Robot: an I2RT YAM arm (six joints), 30 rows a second.
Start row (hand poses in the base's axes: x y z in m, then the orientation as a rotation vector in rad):
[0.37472 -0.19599 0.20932 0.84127 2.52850 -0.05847]
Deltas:
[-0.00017 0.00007 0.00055 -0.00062 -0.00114 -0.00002]
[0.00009 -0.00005 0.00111 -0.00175 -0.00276 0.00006]
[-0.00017 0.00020 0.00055 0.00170 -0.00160 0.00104]
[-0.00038 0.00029 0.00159 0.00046 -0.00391 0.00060]
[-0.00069 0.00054 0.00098 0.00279 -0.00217 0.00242]
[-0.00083 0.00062 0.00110 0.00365 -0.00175 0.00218]
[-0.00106 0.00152 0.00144 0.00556 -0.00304 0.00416]
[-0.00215 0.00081 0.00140 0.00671 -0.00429 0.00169]
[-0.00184 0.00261 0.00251 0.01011 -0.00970 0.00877]
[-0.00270 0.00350 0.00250 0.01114 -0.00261 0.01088]
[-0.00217 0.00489 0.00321 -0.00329 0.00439 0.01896]
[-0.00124 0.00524 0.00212 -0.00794 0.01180 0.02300]
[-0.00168 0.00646 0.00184 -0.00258 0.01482 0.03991]
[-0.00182 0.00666 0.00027 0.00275 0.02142 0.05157]
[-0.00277 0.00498 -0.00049 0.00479 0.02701 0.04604]
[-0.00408 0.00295 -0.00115 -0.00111 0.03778 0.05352]
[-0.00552 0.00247 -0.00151 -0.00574 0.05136 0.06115]
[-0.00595 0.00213 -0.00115 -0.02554 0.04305 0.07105]
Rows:
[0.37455 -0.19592 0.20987 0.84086 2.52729 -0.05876]
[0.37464 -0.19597 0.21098 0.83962 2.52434 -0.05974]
[0.37447 -0.19577 0.21153 0.83870 2.52366 -0.05657]
[0.37409 -0.19548 0.21312 0.83744 2.52036 -0.05410]
[0.37340 -0.19494 0.21410 0.83511 2.51995 -0.04886]
[0.37257 -0.19432 0.21520 0.83349 2.52002 -0.04281]
[0.37151 -0.19280 0.21664 0.82989 2.52009 -0.03316]
[0.36936 -0.19199 0.21804 0.82962 2.51820 -0.02236]
[0.36752 -0.18938 0.22055 0.82075 2.51478 -0.00269]
[0.36482 -0.18588 0.22305 0.81098 2.51893 0.01604]
[0.36265 -0.18099 0.22626 0.78665 2.53010 0.01647]
[0.36141 -0.17575 0.22838 0.75667 2.54875 0.00945]
[0.35973 -0.16929 0.23022 0.70733 2.57709 0.01366]
[0.35791 -0.16263 0.23049 0.64523 2.61570 0.02623]
[0.35514 -0.15765 0.23000 0.59088 2.65699 0.03815]
[0.35106 -0.15470 0.22885 0.52504 2.70898 0.04140]
[0.34554 -0.15223 0.22734 0.44737 2.77404 0.03692]
[0.33959 -0.15010 0.22619 0.34698 2.82851 0.00863]

